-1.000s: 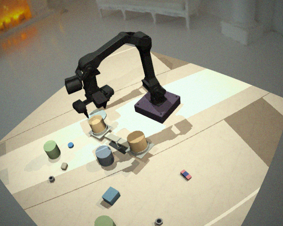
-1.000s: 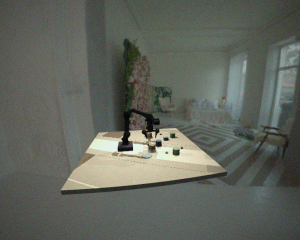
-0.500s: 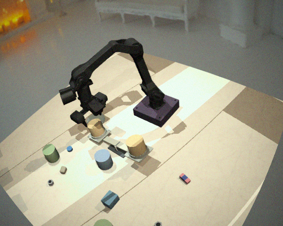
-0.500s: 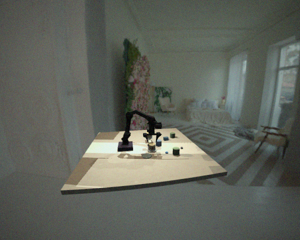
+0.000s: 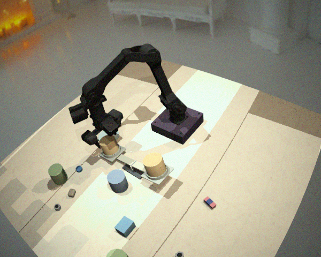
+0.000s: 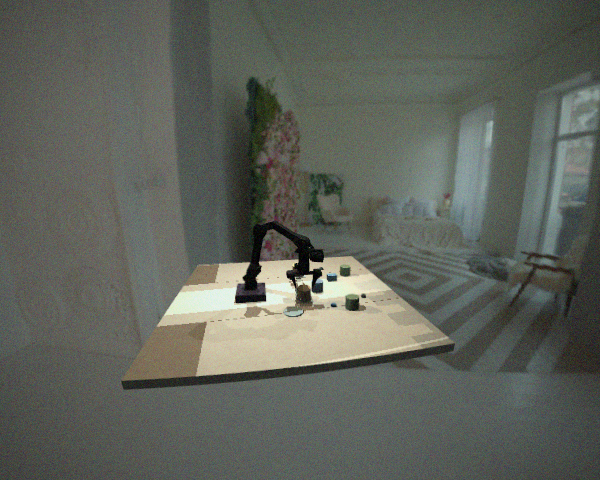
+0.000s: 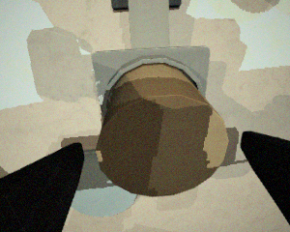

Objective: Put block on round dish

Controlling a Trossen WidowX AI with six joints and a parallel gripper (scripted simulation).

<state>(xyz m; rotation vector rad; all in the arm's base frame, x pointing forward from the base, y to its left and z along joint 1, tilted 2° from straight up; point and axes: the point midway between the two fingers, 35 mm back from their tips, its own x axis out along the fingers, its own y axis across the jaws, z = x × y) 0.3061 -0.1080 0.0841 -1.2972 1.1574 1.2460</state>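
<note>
My gripper tip is 50 mm above the grey block. The rest, counted from my gripper tip: blue disc: 150 mm ahead, 80 mm below, 50 mm to the right; then blue cylinder: 140 mm to the left, 80 mm ahead, 50 mm below; then round dish: 100 mm to the right, 80 mm below, 60 mm behind.
</note>
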